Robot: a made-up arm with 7 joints. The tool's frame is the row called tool. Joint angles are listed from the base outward.
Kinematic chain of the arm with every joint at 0, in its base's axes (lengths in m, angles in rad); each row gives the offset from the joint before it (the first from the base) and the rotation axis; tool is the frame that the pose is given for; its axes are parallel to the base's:
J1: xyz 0 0 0.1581 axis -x
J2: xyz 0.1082 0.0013 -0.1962 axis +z
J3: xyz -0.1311 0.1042 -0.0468 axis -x
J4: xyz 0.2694 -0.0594 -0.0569 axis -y
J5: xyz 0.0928 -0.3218 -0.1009 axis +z
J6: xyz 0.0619 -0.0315 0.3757 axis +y
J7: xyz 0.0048 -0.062 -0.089 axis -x
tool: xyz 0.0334 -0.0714 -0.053
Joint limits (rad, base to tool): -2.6..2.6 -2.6..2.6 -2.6..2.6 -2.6..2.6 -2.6..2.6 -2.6..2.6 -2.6..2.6
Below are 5 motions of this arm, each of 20 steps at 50 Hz.
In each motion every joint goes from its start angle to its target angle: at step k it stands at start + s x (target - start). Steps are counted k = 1, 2, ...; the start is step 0. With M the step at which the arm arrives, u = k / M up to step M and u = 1 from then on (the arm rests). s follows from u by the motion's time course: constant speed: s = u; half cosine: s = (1 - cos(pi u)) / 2; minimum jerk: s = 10 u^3 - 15 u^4 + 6 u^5.
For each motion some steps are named. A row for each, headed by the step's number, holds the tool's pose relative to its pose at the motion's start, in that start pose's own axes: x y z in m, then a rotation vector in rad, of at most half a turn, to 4 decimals.
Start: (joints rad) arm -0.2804 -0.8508 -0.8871 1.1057 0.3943 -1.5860 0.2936
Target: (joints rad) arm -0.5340 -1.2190 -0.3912 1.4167 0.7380 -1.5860 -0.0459
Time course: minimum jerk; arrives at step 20
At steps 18, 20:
18: 0.2441 0.3720 0.0420 0.8742 -0.0945 0.6220
20: 0.2447 0.3757 0.0426 0.8822 -0.0923 0.6275

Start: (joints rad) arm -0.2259 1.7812 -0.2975 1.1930 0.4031 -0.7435 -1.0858
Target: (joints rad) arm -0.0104 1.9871 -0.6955 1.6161 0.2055 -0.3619 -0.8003
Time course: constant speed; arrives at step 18
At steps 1, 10, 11, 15, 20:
1: -0.0144 0.0067 0.0081 -0.0287 -0.0238 -0.0206
10: -0.1520 0.0899 0.0615 -0.2884 -0.2252 -0.2504
11: -0.1676 0.1021 0.0650 -0.3171 -0.2458 -0.2804
15: -0.2281 0.1567 0.0732 -0.4313 -0.3240 -0.4084
20: -0.2705 0.2041 0.0730 -0.5156 -0.3778 -0.5121

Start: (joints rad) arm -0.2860 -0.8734 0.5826 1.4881 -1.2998 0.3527 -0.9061
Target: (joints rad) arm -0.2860 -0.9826 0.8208 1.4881 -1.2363 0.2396 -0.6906
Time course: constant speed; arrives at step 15
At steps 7, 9, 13, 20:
7: 0.0213 0.0446 -0.0137 -0.1853 0.0272 0.1457
9: 0.0267 0.0578 -0.0186 -0.2378 0.0335 0.1875
13: 0.0366 0.0848 -0.0299 -0.3420 0.0443 0.2715
20: 0.0410 0.0985 -0.0364 -0.3936 0.0488 0.3136

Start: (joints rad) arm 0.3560 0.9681 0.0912 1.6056 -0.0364 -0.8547 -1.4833
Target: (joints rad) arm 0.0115 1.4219 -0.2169 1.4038 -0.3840 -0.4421 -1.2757
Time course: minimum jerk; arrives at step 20
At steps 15, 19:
15: -0.3513 -0.0505 0.0275 -0.2353 -0.7411 -0.4835
19: -0.3898 -0.0616 0.0103 -0.2228 -0.8137 -0.5540

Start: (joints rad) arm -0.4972 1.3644 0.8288 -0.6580 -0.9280 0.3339 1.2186
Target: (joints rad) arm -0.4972 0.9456 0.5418 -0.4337 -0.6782 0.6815 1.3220
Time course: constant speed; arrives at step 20
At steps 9, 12, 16, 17, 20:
9: 0.0829 0.0825 -0.0421 0.0117 0.0016 0.3331
12: 0.1045 0.1130 -0.0600 0.0223 -0.0010 0.4394
16: 0.1281 0.1555 -0.0863 0.0417 -0.0075 0.5765
17: 0.1331 0.1663 -0.0932 0.0476 -0.0097 0.6098
20: 0.1456 0.1994 -0.1148 0.0673 -0.0177 0.7074

